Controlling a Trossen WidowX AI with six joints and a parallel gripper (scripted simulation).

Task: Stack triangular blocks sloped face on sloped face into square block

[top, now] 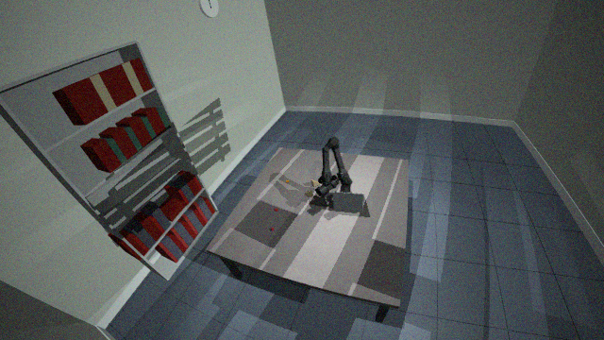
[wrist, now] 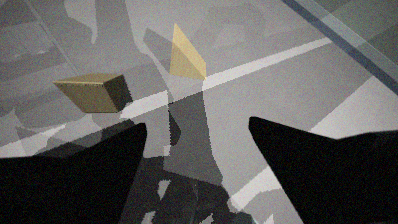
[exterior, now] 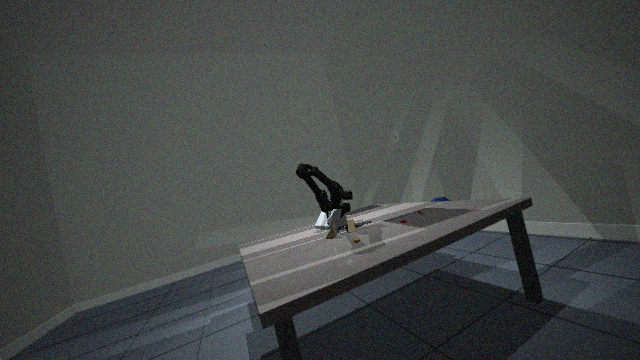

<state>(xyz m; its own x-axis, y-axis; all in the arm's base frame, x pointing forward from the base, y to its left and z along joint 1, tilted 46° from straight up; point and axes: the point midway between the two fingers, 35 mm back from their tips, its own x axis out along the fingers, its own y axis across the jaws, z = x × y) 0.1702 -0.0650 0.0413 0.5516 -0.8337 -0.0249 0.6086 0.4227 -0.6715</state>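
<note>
Now: gripper tip 11 cm short of the tan triangular block, 8 cm to the left of it and 7 cm above it. From my gripper tip the other things lie so: small orange piece (35 cm ahead, 8 cm to the right, 8 cm below).
</note>
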